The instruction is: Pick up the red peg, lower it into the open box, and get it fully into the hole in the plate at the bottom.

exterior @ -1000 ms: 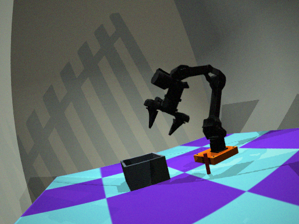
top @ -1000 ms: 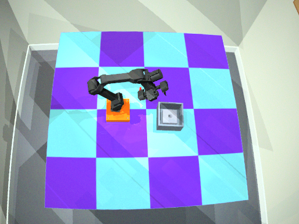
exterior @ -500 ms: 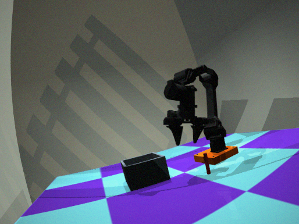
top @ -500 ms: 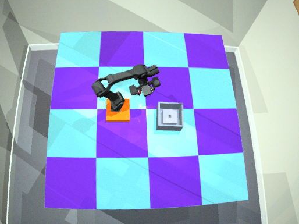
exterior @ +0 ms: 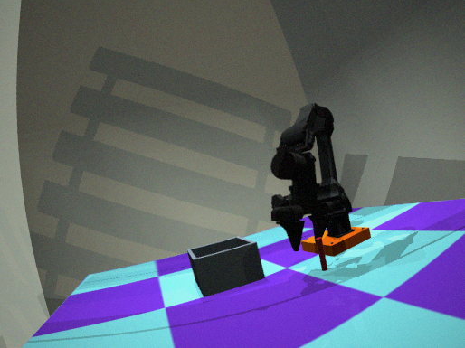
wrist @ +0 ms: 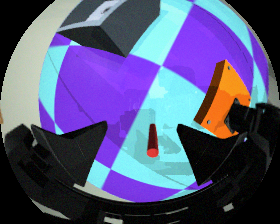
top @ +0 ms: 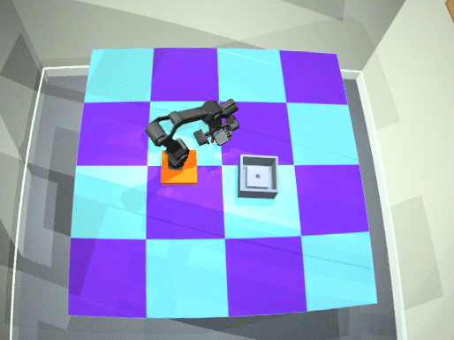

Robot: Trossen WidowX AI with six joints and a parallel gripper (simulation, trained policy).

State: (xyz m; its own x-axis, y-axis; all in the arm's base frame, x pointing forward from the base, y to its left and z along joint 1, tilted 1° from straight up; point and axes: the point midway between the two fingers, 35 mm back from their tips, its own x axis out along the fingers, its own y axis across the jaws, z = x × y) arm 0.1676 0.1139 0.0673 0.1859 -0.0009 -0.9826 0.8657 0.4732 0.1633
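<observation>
Now: gripper tip 30 mm past the red peg, 20 mm to the right of it and 20 mm above it. The rest, counted from my gripper tip: pale plate: 180 mm ahead, 150 mm to the right, 20 mm below; grey box: 180 mm ahead, 150 mm to the right, 40 mm below.
</observation>
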